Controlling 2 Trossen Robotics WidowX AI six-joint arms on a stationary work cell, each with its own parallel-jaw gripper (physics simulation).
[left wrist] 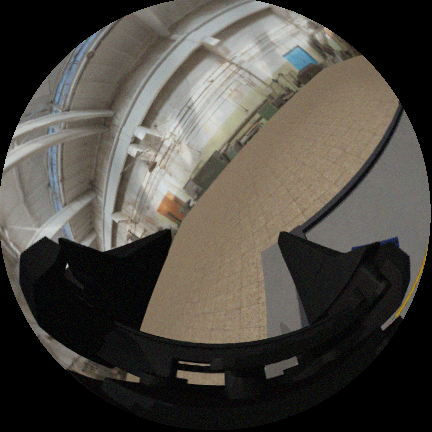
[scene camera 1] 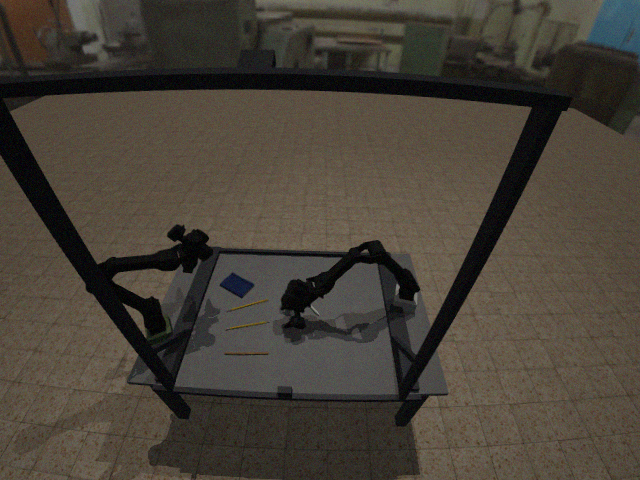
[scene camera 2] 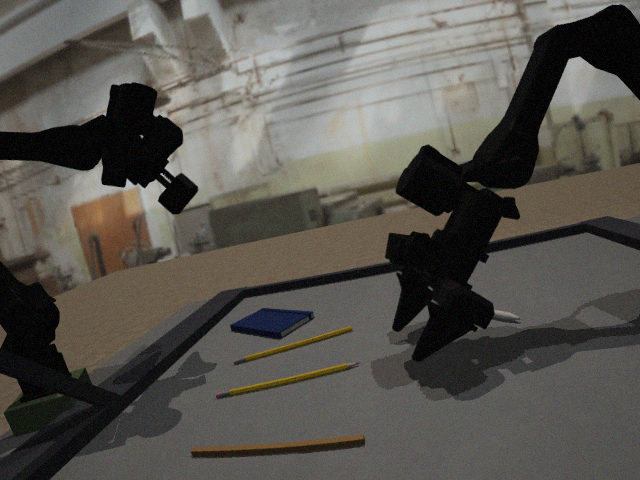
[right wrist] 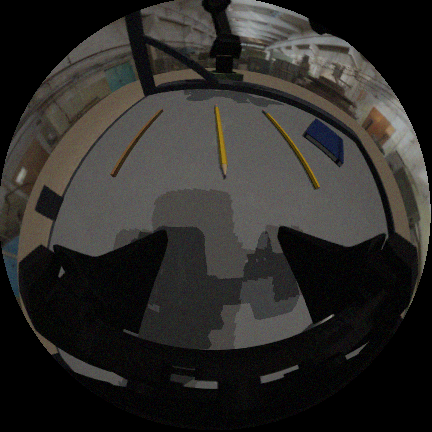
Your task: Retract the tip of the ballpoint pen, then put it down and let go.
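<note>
The ballpoint pen is a thin white rod lying on the grey table, partly hidden behind my right gripper; it does not clearly show in the right wrist view. I cannot see whether its tip is out. My right gripper is open and empty, pointing down low over the table. In scene camera 2 the pen's visible end sticks out to the right behind one finger. My left gripper is open and empty, raised high at the left side of the table, far from the pen.
A blue notebook, two yellow pencils and an orange stick lie on the left part of the table in scene camera 1. A dark frame stands around the table.
</note>
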